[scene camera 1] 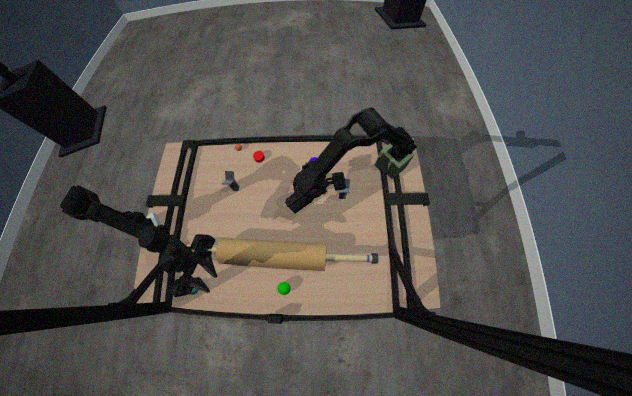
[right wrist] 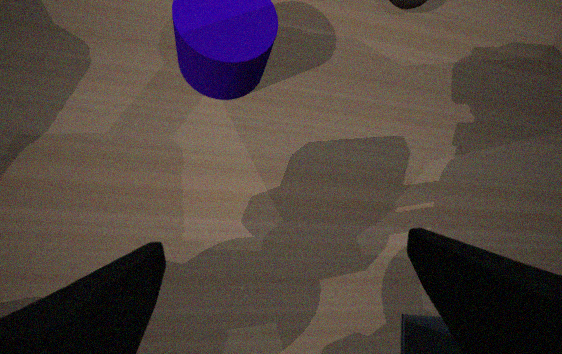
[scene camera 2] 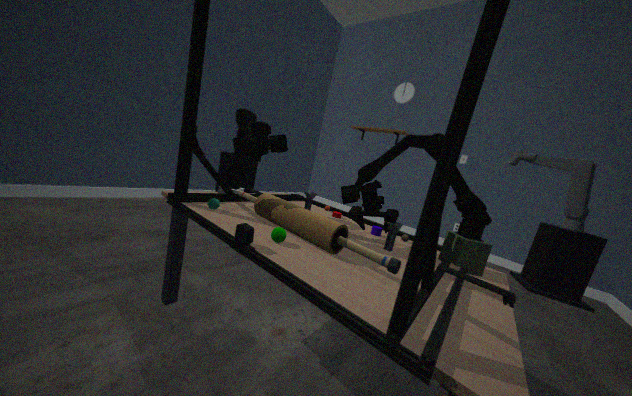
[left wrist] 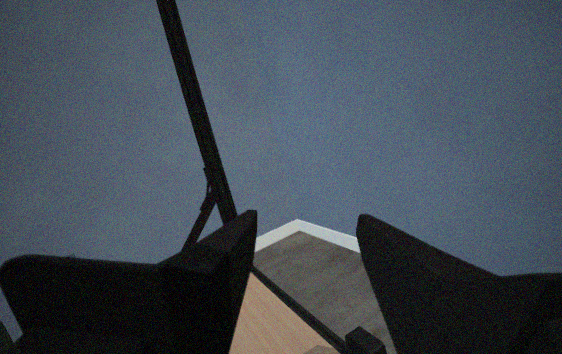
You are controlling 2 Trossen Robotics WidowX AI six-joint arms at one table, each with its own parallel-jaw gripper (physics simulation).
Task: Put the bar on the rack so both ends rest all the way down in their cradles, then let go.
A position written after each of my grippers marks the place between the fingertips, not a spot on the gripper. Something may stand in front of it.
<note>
My right gripper [scene camera 2: 375, 231] is open, with nothing in its grasp. Also in view: a purple cylinder [right wrist: 223, 57]. The table carries a bar [scene camera 2: 325, 233]. Also in view: my left gripper [scene camera 1: 212, 284].
The bar also shows in scene camera 1 [scene camera 1: 245, 252]. My left gripper is seen too in scene camera 2 [scene camera 2: 264, 141] and in the left wrist view [left wrist: 307, 221]. My right gripper shows as well in the right wrist view [right wrist: 288, 246]. The right wrist view misses the bar: it is out of frame. The left wrist view misses the purple cylinder: it is out of frame.
</note>
